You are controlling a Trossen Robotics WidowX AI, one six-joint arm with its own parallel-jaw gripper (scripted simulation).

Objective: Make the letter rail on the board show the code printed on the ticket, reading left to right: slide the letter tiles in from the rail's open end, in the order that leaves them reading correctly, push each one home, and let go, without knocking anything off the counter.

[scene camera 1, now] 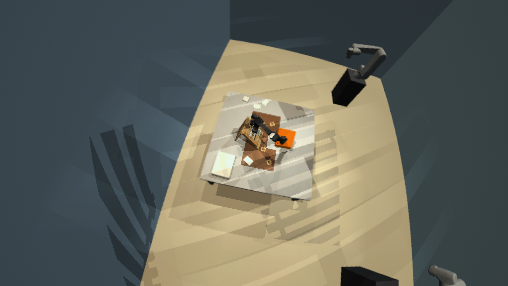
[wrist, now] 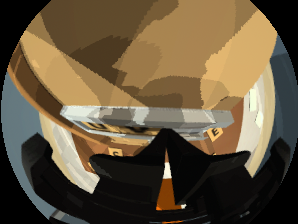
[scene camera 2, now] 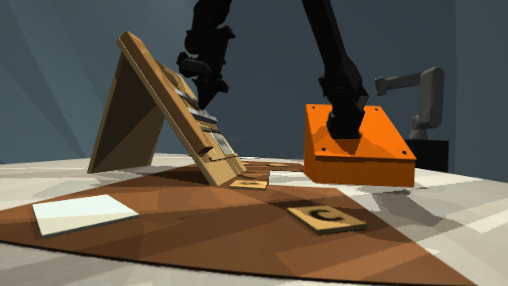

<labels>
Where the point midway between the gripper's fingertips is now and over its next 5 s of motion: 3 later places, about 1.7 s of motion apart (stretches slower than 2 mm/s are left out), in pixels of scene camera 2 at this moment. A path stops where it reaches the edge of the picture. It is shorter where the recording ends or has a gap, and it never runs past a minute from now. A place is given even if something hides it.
My gripper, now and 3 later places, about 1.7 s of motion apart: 201, 109; 211, 88; 230, 58; 239, 158
</labels>
